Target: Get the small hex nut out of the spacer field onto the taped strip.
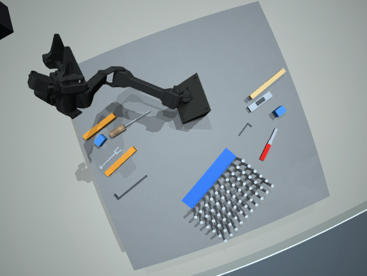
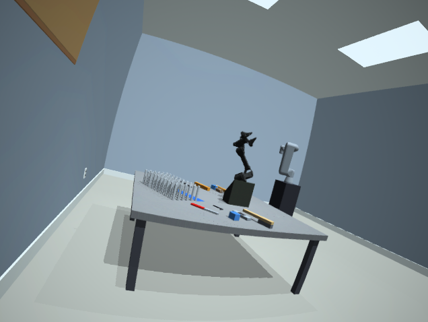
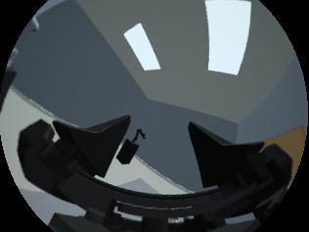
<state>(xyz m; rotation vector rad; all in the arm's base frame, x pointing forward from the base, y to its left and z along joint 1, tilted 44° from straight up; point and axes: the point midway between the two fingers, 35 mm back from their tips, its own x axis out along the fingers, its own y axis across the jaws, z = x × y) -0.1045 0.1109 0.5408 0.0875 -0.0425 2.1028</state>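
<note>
Right now the wooden-handled screwdriver is 13 cm ahead of my gripper tip, 4 cm to the right of it and 60 cm below it. Also, from my gripper tip: grey block 30 cm ahead, 67 cm to the left, 60 cm below; wrench 28 cm ahead, 25 cm to the right, 61 cm below; blue taped strip 60 cm ahead, 23 cm to the left, 61 cm below.
</note>
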